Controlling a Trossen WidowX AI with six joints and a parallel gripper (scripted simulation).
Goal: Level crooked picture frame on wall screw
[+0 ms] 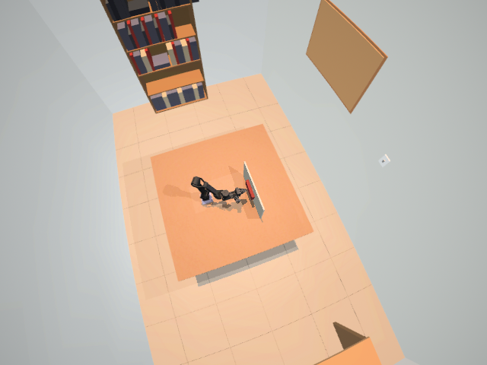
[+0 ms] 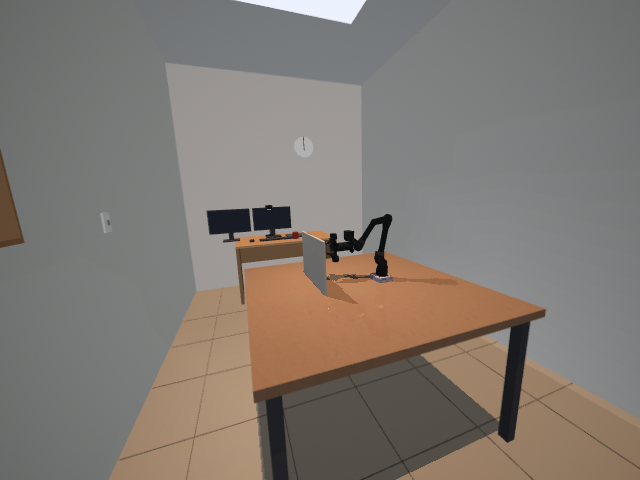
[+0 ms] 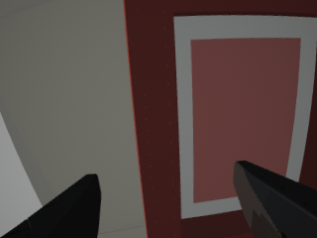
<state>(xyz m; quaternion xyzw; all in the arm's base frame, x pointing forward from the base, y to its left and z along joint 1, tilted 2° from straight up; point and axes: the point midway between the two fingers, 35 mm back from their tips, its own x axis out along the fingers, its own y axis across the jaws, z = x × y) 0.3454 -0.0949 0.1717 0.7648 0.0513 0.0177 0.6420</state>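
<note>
Right now the red picture frame is 5 cm below my gripper tip, 5 cm ahead of it and 1 cm to the left of it. Also, from my gripper tip: grey wall panel: 6 cm below, 6 cm ahead.
</note>
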